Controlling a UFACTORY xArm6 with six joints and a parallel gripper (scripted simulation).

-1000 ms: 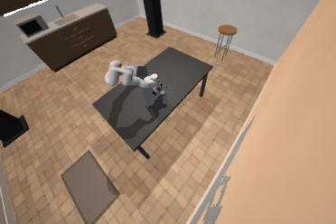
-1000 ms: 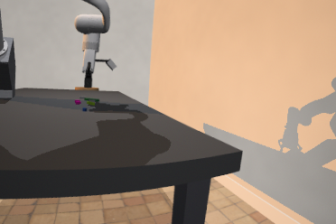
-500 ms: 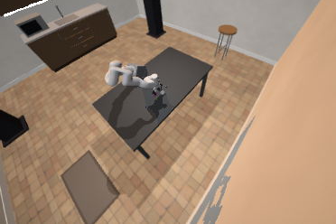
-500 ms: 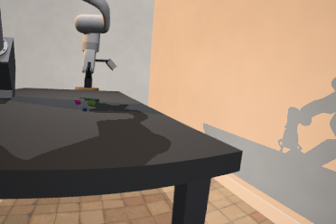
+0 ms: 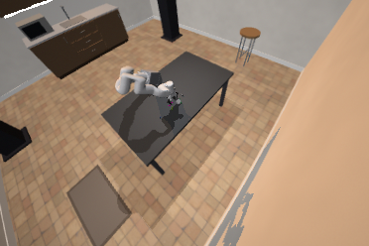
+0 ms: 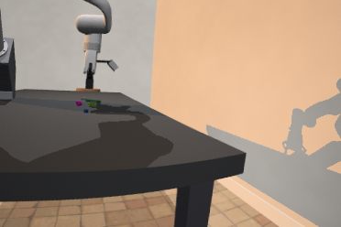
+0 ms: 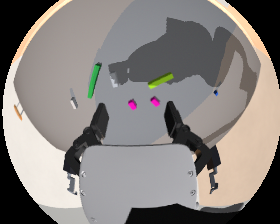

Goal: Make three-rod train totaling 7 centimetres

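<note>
My hand is 1 cm past the blue rod, 21 cm to the left of it and 7 cm above it. From my hand the other things lie so: pale grey piece: 2 cm ahead, 4 cm to the left, 7 cm below; lime rod: 1 cm ahead, 5 cm to the right, 7 cm below; magenta rod: 4 cm behind, 4 cm to the right, 7 cm below.
</note>
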